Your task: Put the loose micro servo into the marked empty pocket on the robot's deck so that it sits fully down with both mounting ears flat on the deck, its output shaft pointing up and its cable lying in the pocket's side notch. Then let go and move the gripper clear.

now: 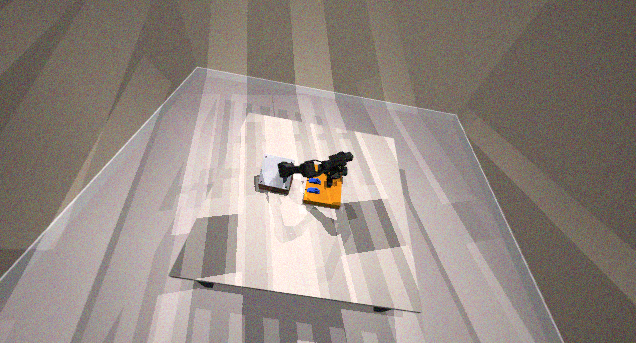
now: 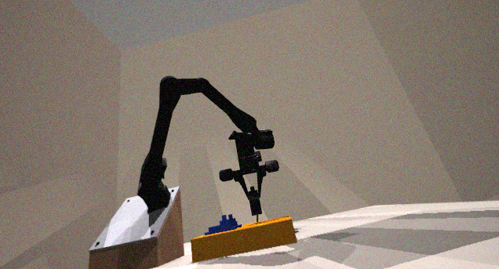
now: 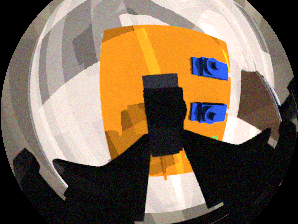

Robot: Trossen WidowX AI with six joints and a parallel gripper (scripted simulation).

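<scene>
My gripper tip is now 90 mm above the orange deck, 10 mm to the left of it and 10 mm short of it.
</scene>
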